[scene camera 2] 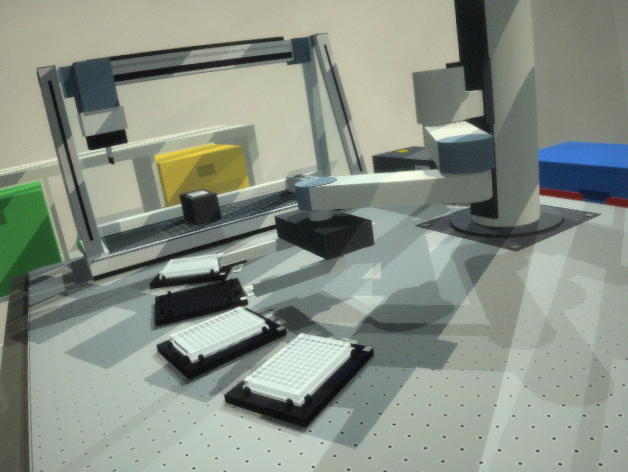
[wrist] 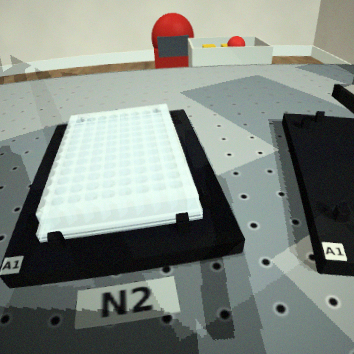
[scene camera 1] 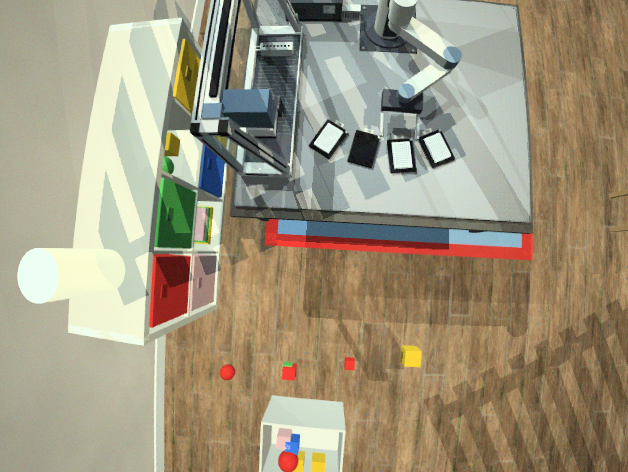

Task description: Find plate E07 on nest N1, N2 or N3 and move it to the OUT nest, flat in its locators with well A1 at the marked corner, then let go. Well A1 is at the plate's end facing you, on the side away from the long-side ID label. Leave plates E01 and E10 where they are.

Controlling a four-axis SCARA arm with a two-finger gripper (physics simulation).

Scene:
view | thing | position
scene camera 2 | my gripper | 234, 274
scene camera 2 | white well plate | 209, 337
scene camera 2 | OUT nest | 173, 307
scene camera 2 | N2 nest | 190, 370
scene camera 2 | N3 nest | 223, 273
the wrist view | white well plate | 114, 170
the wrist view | OUT nest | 313, 140
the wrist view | N2 nest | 217, 233
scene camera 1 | my gripper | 398, 137
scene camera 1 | OUT nest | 363, 150

